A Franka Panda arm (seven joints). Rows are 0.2 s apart.
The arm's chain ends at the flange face. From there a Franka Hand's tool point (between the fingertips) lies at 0.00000 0.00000 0.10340 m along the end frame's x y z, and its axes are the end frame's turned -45 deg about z.
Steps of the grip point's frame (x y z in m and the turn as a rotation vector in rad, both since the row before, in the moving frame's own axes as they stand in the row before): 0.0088 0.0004 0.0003 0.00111 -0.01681 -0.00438; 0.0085 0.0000 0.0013 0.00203 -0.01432 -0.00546; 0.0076 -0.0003 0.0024 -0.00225 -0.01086 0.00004
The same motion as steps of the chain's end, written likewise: 0.0078 -0.0071 0.0003 -0.01110 -0.01267 -0.00438; 0.0072 -0.0069 0.0013 -0.00869 -0.01156 -0.00546; 0.0058 -0.0065 0.0024 -0.00927 -0.00609 0.00004
